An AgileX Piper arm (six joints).
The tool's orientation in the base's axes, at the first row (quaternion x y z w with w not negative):
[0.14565 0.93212 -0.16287 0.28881]
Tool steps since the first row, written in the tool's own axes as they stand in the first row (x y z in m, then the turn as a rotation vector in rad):
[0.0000 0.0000 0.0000 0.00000 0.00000 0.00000]
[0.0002 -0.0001 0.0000 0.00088 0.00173 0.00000]
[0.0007 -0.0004 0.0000 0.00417 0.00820 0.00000]
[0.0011 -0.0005 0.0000 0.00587 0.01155 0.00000]
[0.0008 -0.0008 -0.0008 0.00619 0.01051 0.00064]
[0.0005 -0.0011 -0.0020 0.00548 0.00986 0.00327]
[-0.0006 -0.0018 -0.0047 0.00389 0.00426 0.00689]
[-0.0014 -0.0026 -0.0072 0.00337 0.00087 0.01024]
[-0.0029 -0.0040 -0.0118 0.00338 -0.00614 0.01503]
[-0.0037 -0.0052 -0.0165 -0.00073 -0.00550 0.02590]
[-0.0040 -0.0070 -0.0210 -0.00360 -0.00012 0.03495]
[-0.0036 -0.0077 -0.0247 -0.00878 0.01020 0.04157]
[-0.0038 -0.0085 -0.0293 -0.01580 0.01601 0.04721]
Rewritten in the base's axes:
[0.0000 0.0000 0.0000 0.00000 0.00000 0.00000]
[-0.0002 -0.0001 -0.0001 -0.00006 0.00172 -0.00090]
[-0.0007 -0.0002 -0.0003 -0.00030 0.00816 -0.00424]
[-0.0011 -0.0003 -0.0005 -0.00042 0.01149 -0.00597]
[-0.0013 -0.0003 0.0003 -0.00074 0.01036 -0.00643]
[-0.0018 -0.0001 0.0015 0.00088 0.00862 -0.00793]
[-0.0025 0.0001 0.0044 0.00186 0.00187 -0.00859]
[-0.0034 0.0002 0.0070 0.00268 -0.00259 -0.01015]
[-0.0050 0.0004 0.0118 0.00246 -0.01078 -0.01236]
[-0.0071 0.0010 0.0162 0.01128 -0.01515 -0.01857]
[-0.0097 0.0011 0.0203 0.01996 -0.01430 -0.02513]
[-0.0121 0.0020 0.0231 0.03108 -0.00845 -0.02952]
[-0.0145 0.0030 0.0269 0.04153 -0.00663 -0.03109]

